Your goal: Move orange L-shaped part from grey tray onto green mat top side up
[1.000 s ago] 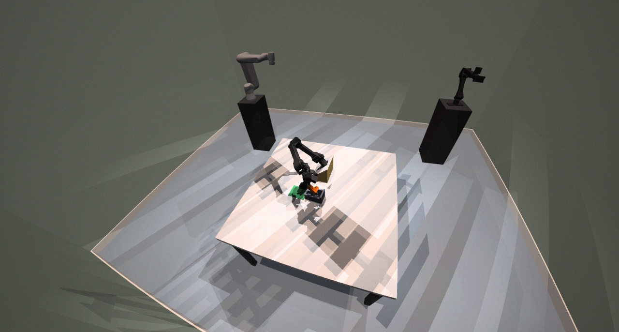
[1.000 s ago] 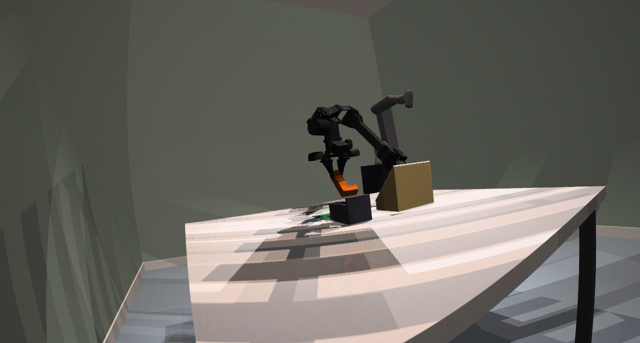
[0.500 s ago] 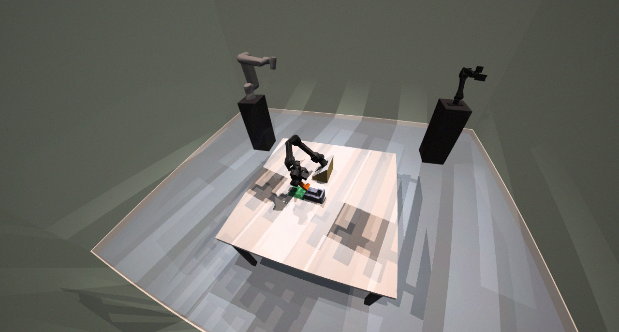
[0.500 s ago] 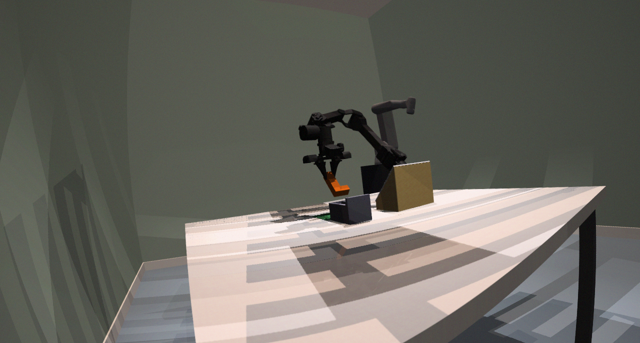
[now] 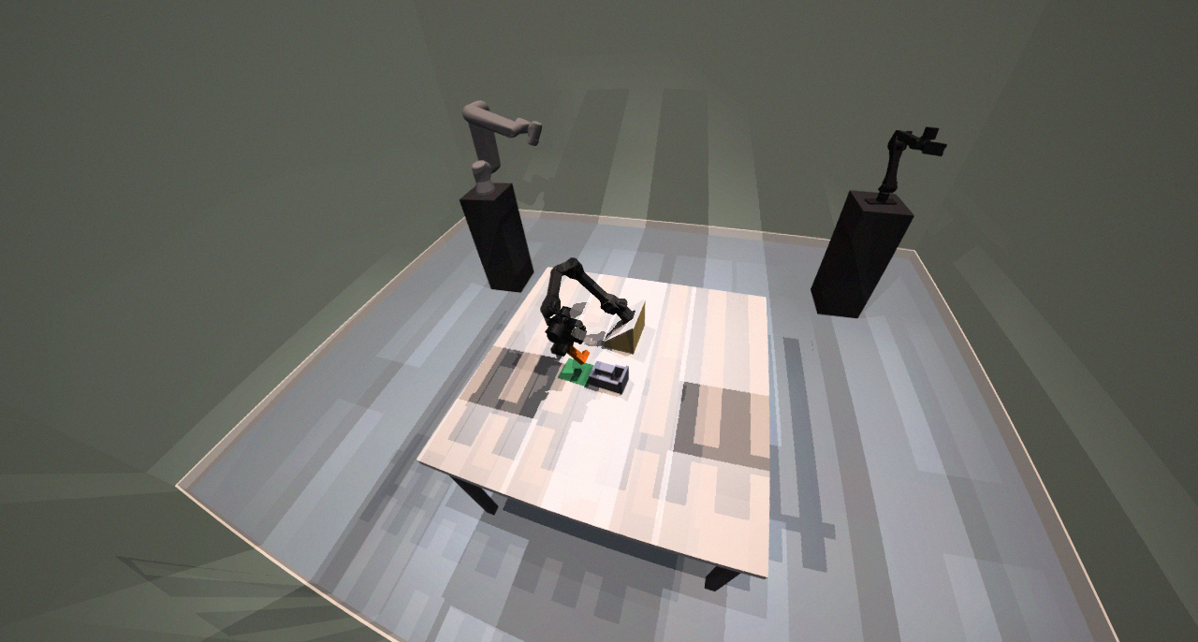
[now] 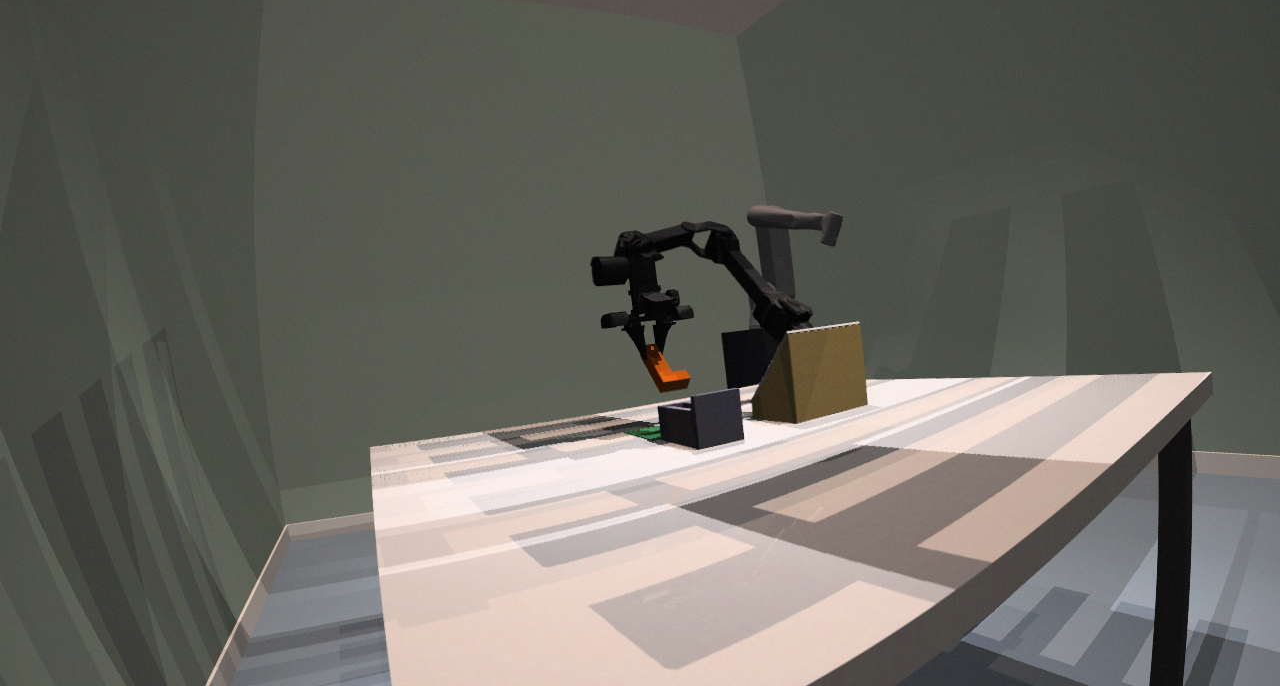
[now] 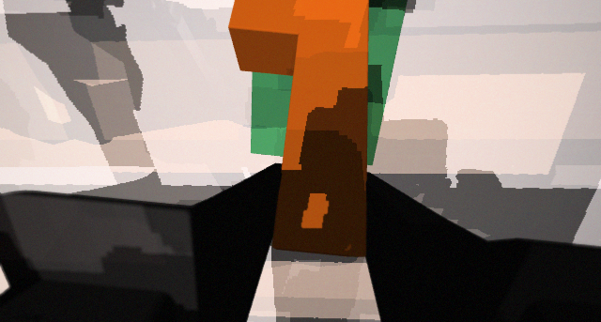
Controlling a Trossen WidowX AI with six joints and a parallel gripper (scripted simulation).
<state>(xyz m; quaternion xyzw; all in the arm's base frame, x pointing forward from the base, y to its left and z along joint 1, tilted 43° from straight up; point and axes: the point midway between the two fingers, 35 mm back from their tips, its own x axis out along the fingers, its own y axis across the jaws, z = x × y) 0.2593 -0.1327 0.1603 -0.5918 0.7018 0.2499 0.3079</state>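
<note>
The green mat lies 2 cm to the left of my gripper tip and 16 cm below it. Round my gripper tip: orange L-shaped part (1 cm behind, 3 cm to the left, 3 cm below).
</note>
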